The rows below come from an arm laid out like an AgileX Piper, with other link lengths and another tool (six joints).
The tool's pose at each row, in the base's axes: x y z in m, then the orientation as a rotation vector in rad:
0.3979 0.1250 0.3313 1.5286 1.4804 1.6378
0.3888 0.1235 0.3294 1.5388 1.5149 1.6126
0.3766 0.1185 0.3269 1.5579 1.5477 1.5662
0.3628 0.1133 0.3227 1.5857 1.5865 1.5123
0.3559 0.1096 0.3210 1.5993 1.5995 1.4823
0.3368 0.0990 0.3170 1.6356 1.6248 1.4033
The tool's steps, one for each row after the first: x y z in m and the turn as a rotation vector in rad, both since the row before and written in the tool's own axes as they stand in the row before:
0.0005 -0.0042 -0.0084 0.0310 -0.0043 -0.0090
-0.0019 -0.0050 -0.0123 0.0364 -0.0204 -0.0119
-0.0025 -0.0075 -0.0131 0.0459 -0.0233 -0.0092
-0.0022 -0.0034 -0.0069 0.0192 -0.0162 -0.0049
-0.0064 -0.0092 -0.0191 0.0458 -0.0457 -0.0103

